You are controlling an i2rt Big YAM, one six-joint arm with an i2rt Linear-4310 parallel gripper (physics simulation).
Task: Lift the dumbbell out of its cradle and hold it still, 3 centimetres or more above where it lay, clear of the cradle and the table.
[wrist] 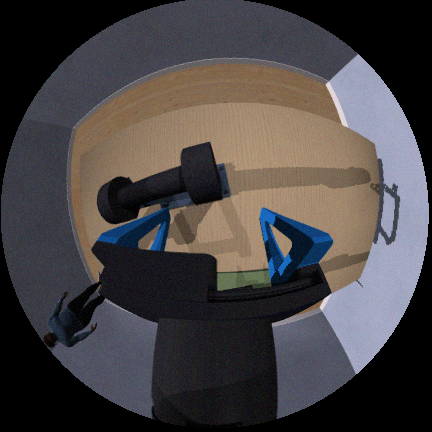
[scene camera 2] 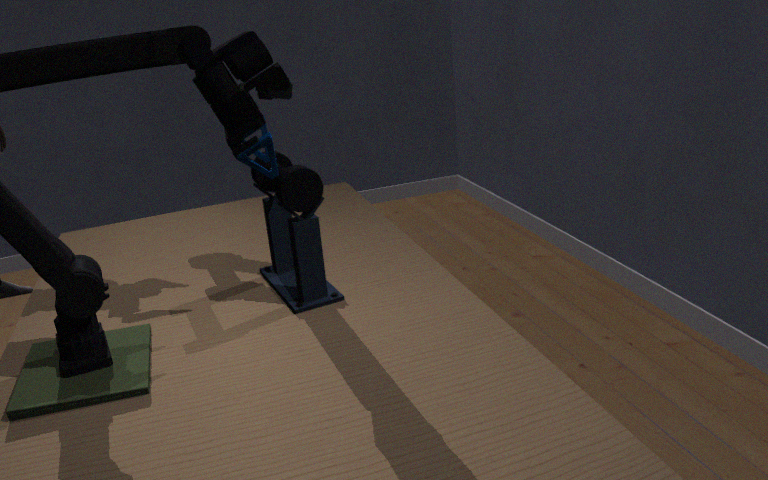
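Seen in the pictures: gripper, between the fingertips: (wrist: 214, 212) (scene camera 2: 272, 168); arm's base, origin of its link: (scene camera 2: 85, 356).
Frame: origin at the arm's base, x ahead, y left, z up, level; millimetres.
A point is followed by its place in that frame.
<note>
A black dumbbell (scene camera 2: 301, 189) @[x 432, y -38, z 212 mm] (wrist: 155, 184) @[x 437, y 42, z 228 mm] rests level on top of its dark blue-grey cradle (scene camera 2: 310, 257) @[x 433, y -36, z 80 mm] (wrist: 224, 181) @[x 426, y -47, z -6 mm], which has two uprights on a flat base. In the wrist view the dumbbell lies ahead of the fingertips and to the left, with its handle slanting and its nearer right-hand weight above the gap between the fingers. My gripper (wrist: 214, 212) @[x 386, y -28, z 257 mm] is open, with nothing between its blue fingers. In the scene view a blue finger overlaps the dumbbell's left side; whether it touches cannot be told. The handle is mostly hidden there.
The cradle stands on a wooden table (scene camera 2: 481, 396) @[x 496, y -456, z -14 mm] (wrist: 300, 135) @[x 532, y -357, z -14 mm]. The arm's base is on a green plate (scene camera 2: 130, 362) @[x 71, y -66, z -2 mm] (wrist: 227, 281) @[x 80, y 27, z -3 mm] at the left of the scene view. A person (wrist: 70, 317) shows at the lower left of the wrist view. Walls stand beyond the table.
</note>
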